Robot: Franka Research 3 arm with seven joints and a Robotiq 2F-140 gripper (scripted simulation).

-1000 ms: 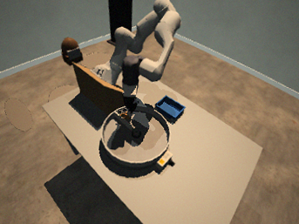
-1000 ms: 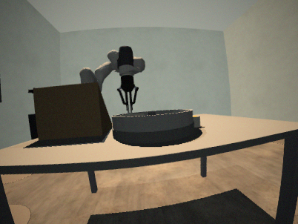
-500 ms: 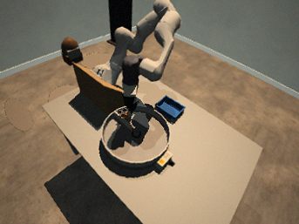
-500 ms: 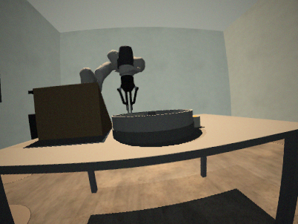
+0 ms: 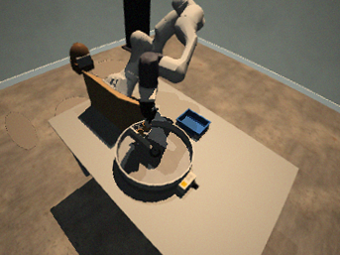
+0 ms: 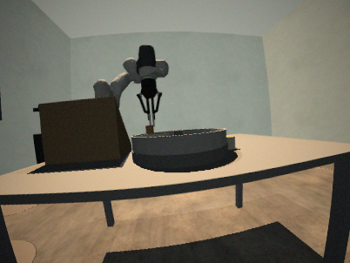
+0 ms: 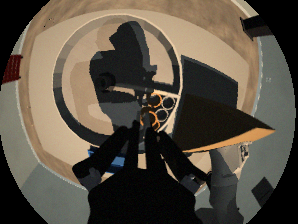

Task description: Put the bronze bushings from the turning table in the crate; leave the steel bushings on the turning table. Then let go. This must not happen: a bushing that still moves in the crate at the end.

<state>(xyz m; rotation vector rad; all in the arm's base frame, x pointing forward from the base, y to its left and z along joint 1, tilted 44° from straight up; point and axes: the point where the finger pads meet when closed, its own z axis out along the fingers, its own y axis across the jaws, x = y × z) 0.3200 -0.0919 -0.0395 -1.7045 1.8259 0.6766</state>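
My gripper is now 30 cm to the right of the blue crate, 14 cm short of it and 14 cm above it. The rest, counted from my hand: round grey turning table: 12 cm ahead, 11 cm below, 7 cm to the right.
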